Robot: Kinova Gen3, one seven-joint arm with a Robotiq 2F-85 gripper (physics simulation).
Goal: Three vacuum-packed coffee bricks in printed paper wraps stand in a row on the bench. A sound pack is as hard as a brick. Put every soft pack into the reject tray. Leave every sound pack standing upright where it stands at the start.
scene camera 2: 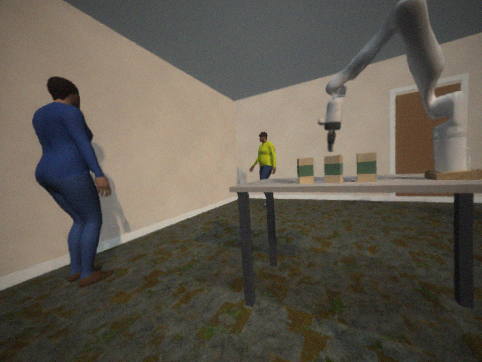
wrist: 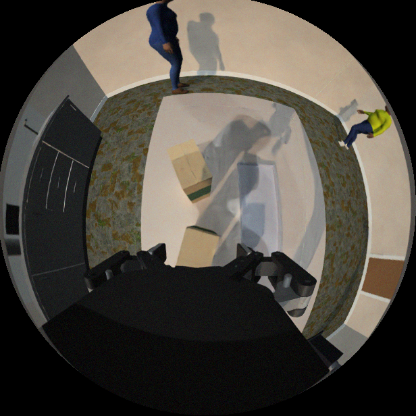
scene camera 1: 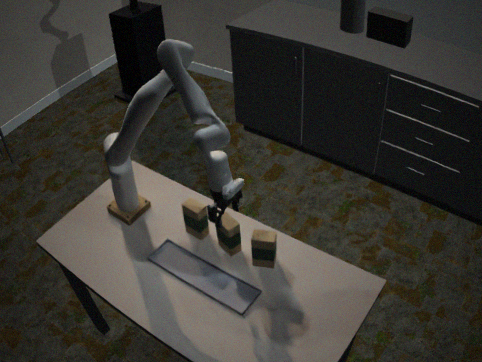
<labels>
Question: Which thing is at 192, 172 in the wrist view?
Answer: A coffee pack.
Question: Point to a coffee pack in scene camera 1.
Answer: At 263, 243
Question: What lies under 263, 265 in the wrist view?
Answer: My gripper.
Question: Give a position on a coffee pack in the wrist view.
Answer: At 198, 245
</labels>
